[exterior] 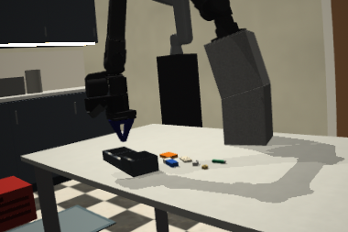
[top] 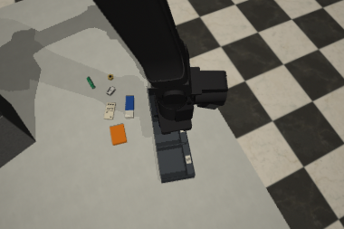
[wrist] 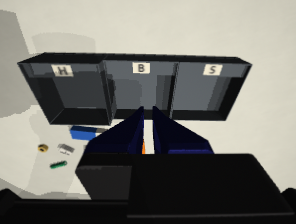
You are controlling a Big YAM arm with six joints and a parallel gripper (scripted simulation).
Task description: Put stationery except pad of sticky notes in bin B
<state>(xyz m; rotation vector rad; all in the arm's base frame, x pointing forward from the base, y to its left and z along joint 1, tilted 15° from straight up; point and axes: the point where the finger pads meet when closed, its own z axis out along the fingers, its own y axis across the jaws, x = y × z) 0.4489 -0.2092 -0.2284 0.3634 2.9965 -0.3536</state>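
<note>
Right now my hand is 10 mm to the right of the dark bin and 60 mm above it. Round my hand: eraser: 70 mm behind, 120 mm to the left, 80 mm below; domino: 130 mm behind, 140 mm to the left, 80 mm below; orange sticky-note pad: 130 mm behind, 70 mm to the left, 80 mm below.
</note>
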